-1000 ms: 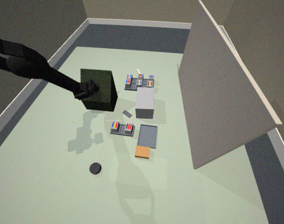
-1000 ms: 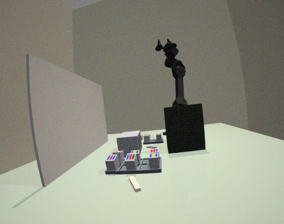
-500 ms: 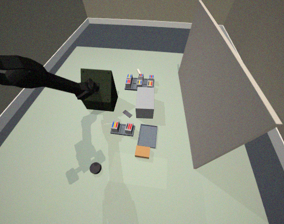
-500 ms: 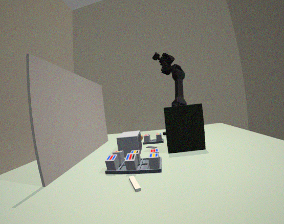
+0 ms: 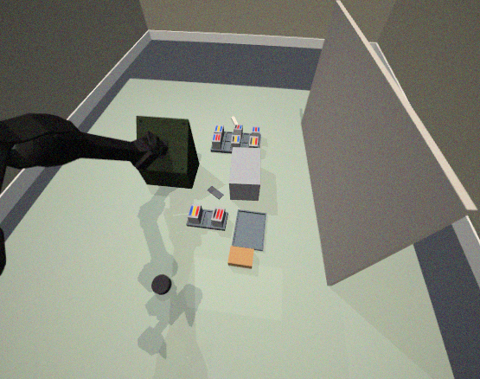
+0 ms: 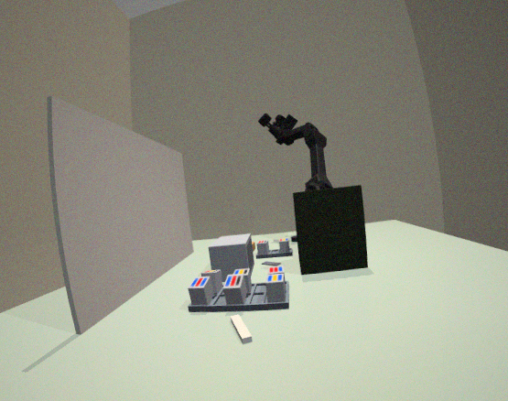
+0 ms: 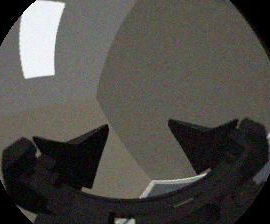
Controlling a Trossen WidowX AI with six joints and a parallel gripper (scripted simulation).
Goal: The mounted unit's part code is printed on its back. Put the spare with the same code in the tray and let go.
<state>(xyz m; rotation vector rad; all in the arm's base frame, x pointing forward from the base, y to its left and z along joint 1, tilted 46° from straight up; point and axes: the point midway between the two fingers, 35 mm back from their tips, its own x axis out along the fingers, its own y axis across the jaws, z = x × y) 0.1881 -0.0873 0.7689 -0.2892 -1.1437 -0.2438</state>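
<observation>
Now: the rack 6 cm behind my gripper tip, 49 cm to the left of it and 60 cm below it. Also, from my gripper tip: black disc: 12 cm behind, 26 cm to the left, 60 cm below; grey tray: 8 cm ahead, 49 cm to the left, 61 cm below; tall grey panel: 26 cm ahead, 72 cm to the left, 39 cm below.
</observation>
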